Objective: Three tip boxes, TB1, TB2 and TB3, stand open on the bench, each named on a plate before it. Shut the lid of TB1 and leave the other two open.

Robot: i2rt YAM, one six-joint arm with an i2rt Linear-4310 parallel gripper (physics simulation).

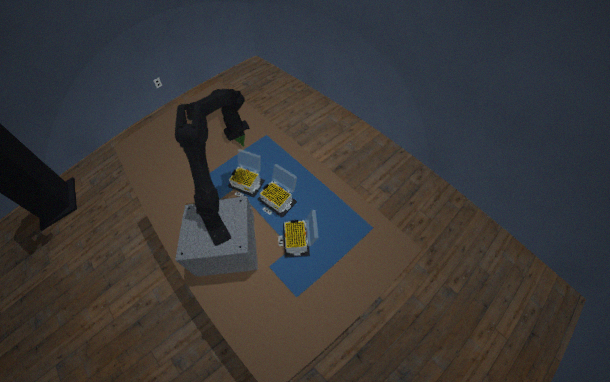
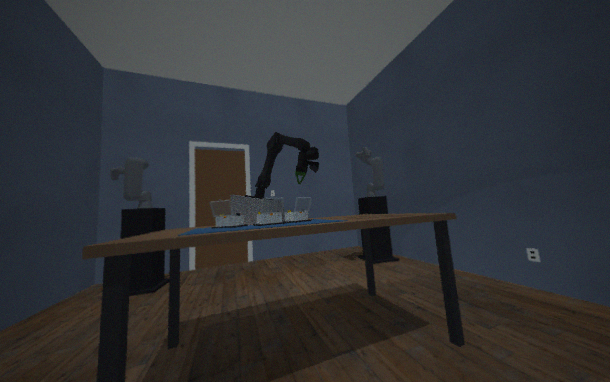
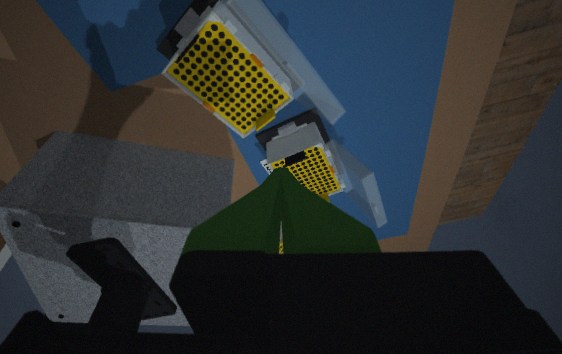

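Pixels of known places: gripper, fingertip midpoint: [image 1: 243,145] [image 2: 299,184] [image 3: 280,177]; arm's base, origin of the base link: [image 1: 214,224] [image 2: 259,198] [image 3: 130,282].
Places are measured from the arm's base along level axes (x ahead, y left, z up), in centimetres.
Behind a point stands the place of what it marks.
Observation:
Three white tip boxes with yellow racks stand with clear lids upright. The end box nearest my gripper [image 1: 245,176] [image 2: 296,216] [image 3: 280,177] @[x 26.7, y 24.7, z 5.5 cm], the middle box [image 1: 276,195] [image 2: 269,218] @[x 34.3, y 5.6, z -13.9 cm] [image 3: 230,75] and the far end box [image 1: 296,234] [image 2: 230,220] @[x 32.0, y -14.9, z -13.6 cm] are all open. Their name plates are too small or too hidden to read, so I cannot tell which is TB1. My gripper [image 1: 242,145] @[x 26.7, y 24.7, z 5.5 cm] [image 2: 300,182] @[x 26.7, y 24.7, z 5.5 cm] [image 3: 280,177] @[x 26.7, y 24.7, z 5.5 cm] is shut and empty, its green fingertips pointing down. It hangs high above the bench, beyond the lid of the nearest end box, touching no box.
The boxes stand on a blue mat [image 1: 345,225] @[x 48.0, y -22.5, z -17.3 cm] [image 3: 390,65] @[x 42.7, y 19.3, z -17.4 cm] on the brown bench [image 1: 345,300] @[x 28.2, y -49.3, z -17.7 cm] [image 2: 400,220] @[x 50.7, y 74.0, z -19.2 cm]. My arm's grey speckled base block [image 1: 220,260] @[x -4.5, y -13.8, z -1.6 cm] [image 3: 165,185] @[x 8.7, y 10.4, z -9.6 cm] stands beside the name-plate side of the boxes. Black pedestals stand on the floor away from the bench.

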